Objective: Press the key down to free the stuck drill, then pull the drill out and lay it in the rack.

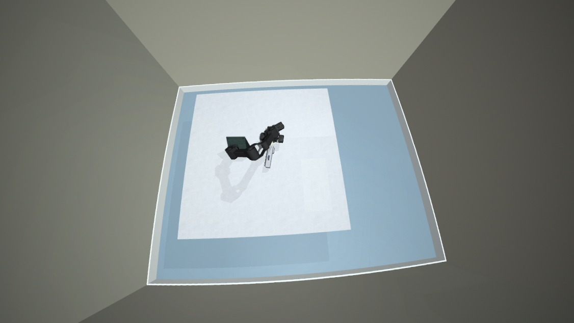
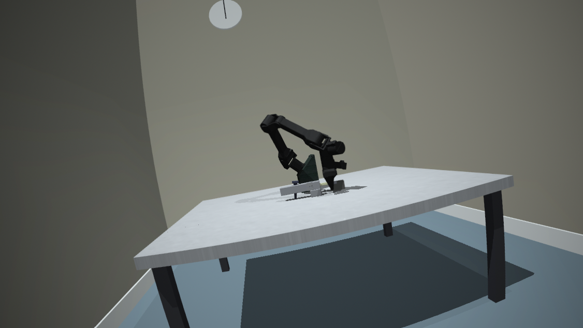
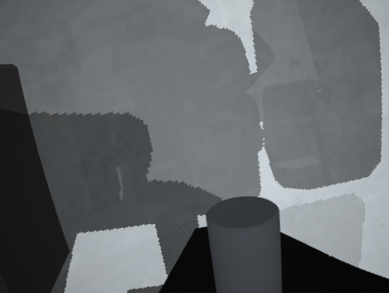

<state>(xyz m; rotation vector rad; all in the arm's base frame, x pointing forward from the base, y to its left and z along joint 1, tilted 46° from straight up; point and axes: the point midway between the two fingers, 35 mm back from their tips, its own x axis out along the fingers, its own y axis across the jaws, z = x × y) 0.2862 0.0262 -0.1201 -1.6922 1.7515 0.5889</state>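
Now: gripper tip 1 cm past the drill, 4 cm to the left of it and 3 cm below it. Also, from my gripper tip: grey rack: 7 cm behind, 4 cm to the left, 1 cm above; dark blue key: 2 cm behind, 16 cm to the right, 4 cm above; long grey fixture: 2 cm behind, 14 cm to the right, 3 cm above.
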